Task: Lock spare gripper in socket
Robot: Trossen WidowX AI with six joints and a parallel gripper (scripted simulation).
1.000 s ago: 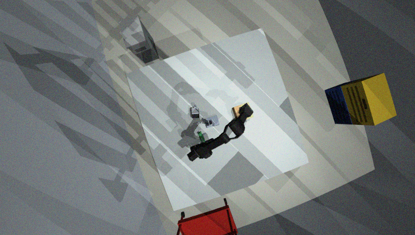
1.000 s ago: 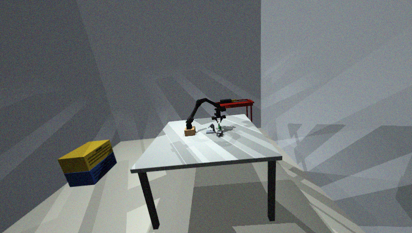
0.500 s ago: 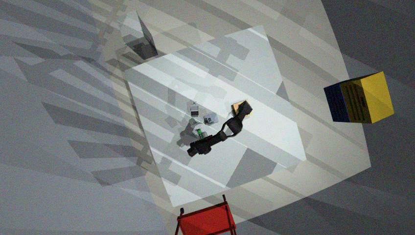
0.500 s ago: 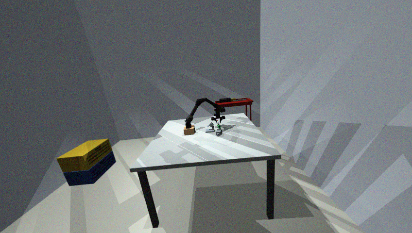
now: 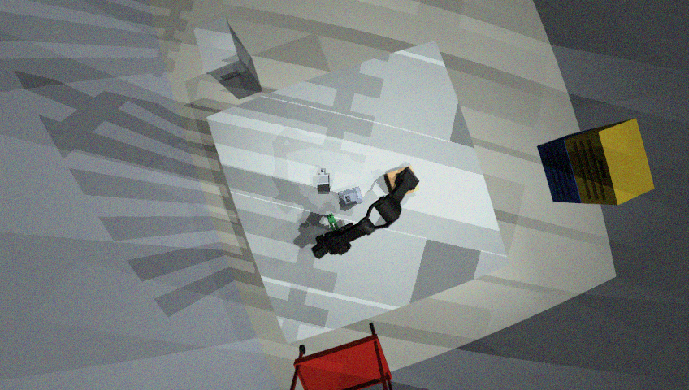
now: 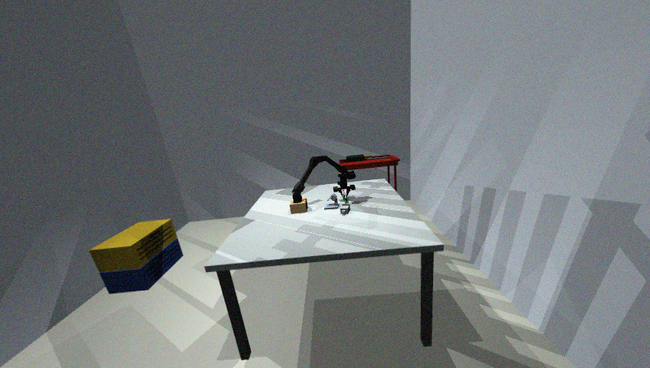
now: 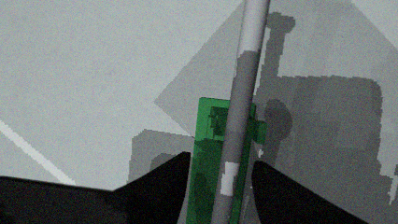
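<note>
Now: gripper tip 40 mm to the left of the green part, 10 mm below it and 10 mm short of it. From my gripper tip the other things lie so: spare gripper: 280 mm to the right; grey mount: 160 mm to the right, 90 mm behind, 30 mm above.
</note>
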